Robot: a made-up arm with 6 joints.
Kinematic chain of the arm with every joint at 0, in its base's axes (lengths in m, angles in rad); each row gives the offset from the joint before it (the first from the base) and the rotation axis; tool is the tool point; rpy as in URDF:
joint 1: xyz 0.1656 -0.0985 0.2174 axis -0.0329 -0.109 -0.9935
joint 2: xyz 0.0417 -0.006 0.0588 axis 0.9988 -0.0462 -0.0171
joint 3: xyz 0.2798 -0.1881 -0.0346 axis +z
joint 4: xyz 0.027 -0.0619 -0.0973 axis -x
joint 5: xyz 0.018 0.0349 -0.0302 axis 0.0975 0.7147 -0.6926
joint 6: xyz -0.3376 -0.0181 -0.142 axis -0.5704 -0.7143 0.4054
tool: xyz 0.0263 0.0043 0.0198 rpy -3.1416 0 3.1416
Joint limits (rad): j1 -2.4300..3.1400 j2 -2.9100..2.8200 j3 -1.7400..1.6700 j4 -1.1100..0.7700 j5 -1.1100..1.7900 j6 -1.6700..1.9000
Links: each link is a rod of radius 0.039 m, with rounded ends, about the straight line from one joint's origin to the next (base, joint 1, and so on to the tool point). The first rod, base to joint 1, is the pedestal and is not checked.
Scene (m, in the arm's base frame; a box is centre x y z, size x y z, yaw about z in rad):
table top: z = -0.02
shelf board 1: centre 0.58 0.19 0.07 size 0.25 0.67 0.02 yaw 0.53
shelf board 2: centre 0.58 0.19 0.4 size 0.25 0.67 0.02 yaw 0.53
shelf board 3: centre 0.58 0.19 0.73 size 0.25 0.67 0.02 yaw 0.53
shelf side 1: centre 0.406 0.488 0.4 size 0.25 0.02 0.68 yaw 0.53
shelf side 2: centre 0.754 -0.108 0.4 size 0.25 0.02 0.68 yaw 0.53
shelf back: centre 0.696 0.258 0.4 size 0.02 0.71 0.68 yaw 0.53
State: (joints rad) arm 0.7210 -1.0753 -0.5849 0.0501 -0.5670 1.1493
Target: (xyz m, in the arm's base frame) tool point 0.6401 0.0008 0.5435
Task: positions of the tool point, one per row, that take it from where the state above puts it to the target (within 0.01 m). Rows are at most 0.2 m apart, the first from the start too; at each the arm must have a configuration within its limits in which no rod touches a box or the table.
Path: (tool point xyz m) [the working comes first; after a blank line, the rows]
Joints at the target: 0.6910 -2.5536 1.5595 -1.1100 0.5160 1.2789
Straight joint move there: clear.

1: -0.0717 -0.4677 0.3581
2: -0.0472 -0.4209 0.4431
3: -0.0057 -0.3471 0.5300
4: 0.0651 -0.2538 0.6103
5: 0.1743 -0.1529 0.6678
6: 0.3199 -0.0625 0.6827
7: 0.4850 -0.0045 0.6409
8: 0.6401 0.0008 0.5435

